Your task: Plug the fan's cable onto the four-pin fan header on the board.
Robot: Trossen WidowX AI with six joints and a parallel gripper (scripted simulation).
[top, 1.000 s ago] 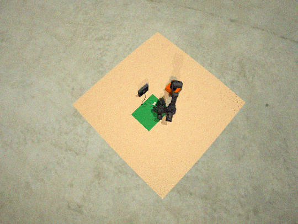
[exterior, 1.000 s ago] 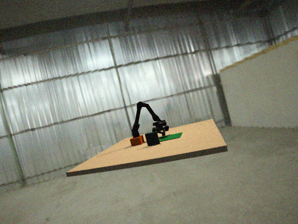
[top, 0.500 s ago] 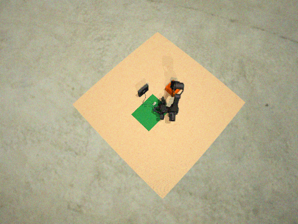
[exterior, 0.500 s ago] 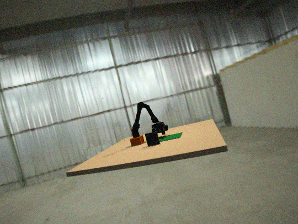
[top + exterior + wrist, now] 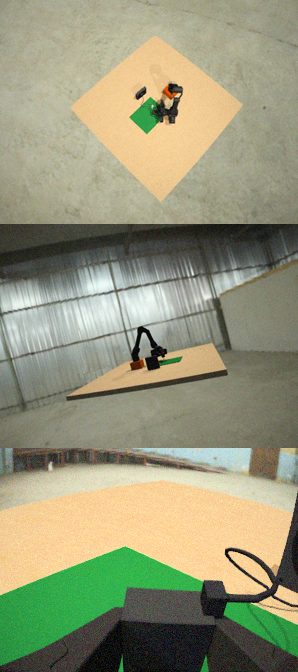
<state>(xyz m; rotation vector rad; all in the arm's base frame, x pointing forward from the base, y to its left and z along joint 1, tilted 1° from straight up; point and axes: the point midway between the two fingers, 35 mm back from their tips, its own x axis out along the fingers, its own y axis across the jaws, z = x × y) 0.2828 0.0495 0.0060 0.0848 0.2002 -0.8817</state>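
Now: gripper tip 30 mm short of the green board, 30 mm to the left of it and 90 mm above it. Also, from my gripper tip: white four-pin fan header 60 mm behind, 60 mm to the right, 80 mm below; then black fan 70 mm behind, 220 mm to the right, 20 mm below; then black plug 10 mm below.
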